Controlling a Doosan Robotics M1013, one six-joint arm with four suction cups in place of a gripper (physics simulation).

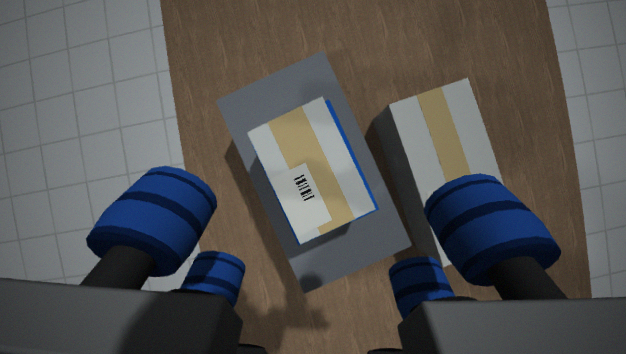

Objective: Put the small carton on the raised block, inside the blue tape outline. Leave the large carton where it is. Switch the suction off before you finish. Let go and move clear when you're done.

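Frame: origin at the arm's base, x ahead, y left, z up, level; centimetres.
Where they show: hand, tool point: point(318, 240).
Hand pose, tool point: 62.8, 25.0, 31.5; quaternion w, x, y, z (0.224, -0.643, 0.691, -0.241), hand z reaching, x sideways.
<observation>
Each offset is from my tool point to the centre of the thing, as dx, dy, dz. "*": to the spot under its first point. Level surfaces: height alone.
The small carton @(+4.5, +0.5, -17.0) point(312, 170) lies flat on the grey raised block @(* +18.3, +5.6, -20.9) point(277, 90), tape strip and barcode label facing up. Blue tape outline @(* +14.6, -3.4, -20.8) point(332, 109) shows along its right edge, with thin slivers at the lower left and bottom right; the carton covers much of the rest, so the exact fit inside cannot be told. The large carton @(+3.1, -25.4, -27.9) point(447, 130) stands on the table to the right of the block, apart from it, partly hidden by a blue cup. My gripper point(320, 250) has its four blue suction cups above the scene, with nothing held on them; it is open and apart from both cartons.
The wooden table @(dz -32.9) point(435, 40) carries the block and the large carton. The large carton stands close beside the block's right side. The table's left and right edges show, with pale tiled floor point(100, 100) beyond. Shadows fall across the table below the block.
</observation>
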